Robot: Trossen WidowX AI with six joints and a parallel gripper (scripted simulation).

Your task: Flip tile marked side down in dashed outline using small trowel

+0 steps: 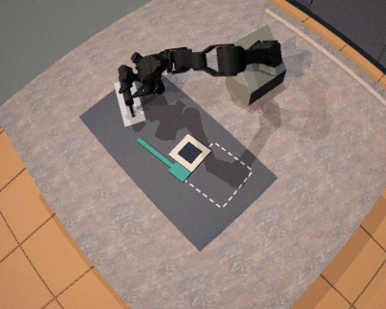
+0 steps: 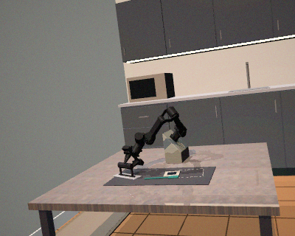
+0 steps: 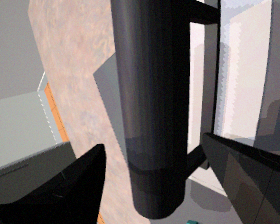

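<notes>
My gripper tip is 220 mm to the right of the dark mat and 90 mm above it. Round my gripper tip: cream tile (290 mm to the left, 60 mm below, 20 mm behind); teal trowel (260 mm to the left, 60 mm below, 60 mm ahead).
</notes>
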